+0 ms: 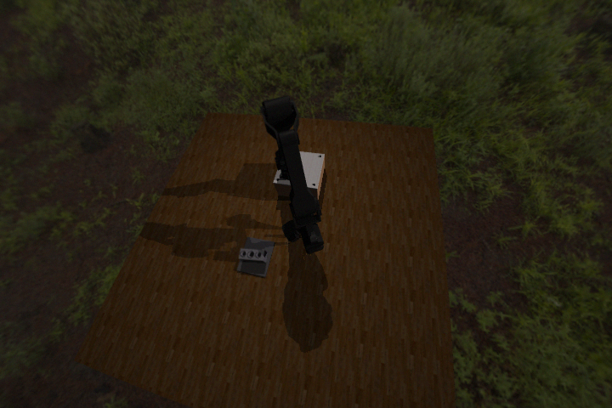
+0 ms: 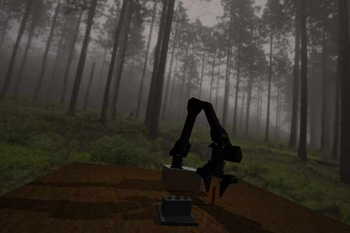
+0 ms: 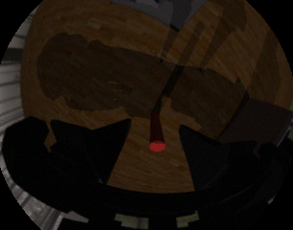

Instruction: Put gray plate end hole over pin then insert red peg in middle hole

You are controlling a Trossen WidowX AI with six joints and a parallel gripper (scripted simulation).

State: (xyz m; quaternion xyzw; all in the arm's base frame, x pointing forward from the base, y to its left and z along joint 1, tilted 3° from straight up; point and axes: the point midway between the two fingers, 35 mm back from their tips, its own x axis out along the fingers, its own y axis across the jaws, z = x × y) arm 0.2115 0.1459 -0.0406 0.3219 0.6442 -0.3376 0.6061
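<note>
My gripper tip is 18 cm to the left of the gray plate and 14 cm short of it. Round my gripper tip: red peg right at my gripper tip; then dark base 17 cm to the right, 14 cm ahead, 3 cm below.
</note>
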